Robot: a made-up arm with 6 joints. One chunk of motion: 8 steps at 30 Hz.
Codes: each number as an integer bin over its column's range. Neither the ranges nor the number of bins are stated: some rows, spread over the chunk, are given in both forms.
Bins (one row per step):
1: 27 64 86 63 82 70
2: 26 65 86 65 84 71
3: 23 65 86 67 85 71
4: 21 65 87 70 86 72
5: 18 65 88 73 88 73
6: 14 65 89 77 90 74
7: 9 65 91 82 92 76
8: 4 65 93 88 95 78
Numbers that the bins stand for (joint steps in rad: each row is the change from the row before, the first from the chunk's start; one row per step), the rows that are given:
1: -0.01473 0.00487 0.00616 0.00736 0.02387 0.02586
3: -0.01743 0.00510 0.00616 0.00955 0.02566 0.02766
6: -0.02353 0.00510 0.00659 0.01500 0.02864 0.03305
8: -0.03029 0.00510 0.00715 0.02100 0.03162 0.04024
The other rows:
2: -0.01540 0.00510 0.00616 0.00845 0.02506 0.02766
4: -0.01879 0.00510 0.00630 0.01118 0.02625 0.02945
5: -0.02082 0.00510 0.00644 0.01282 0.02744 0.03125
7: -0.02691 0.00510 0.00687 0.01773 0.02983 0.03665

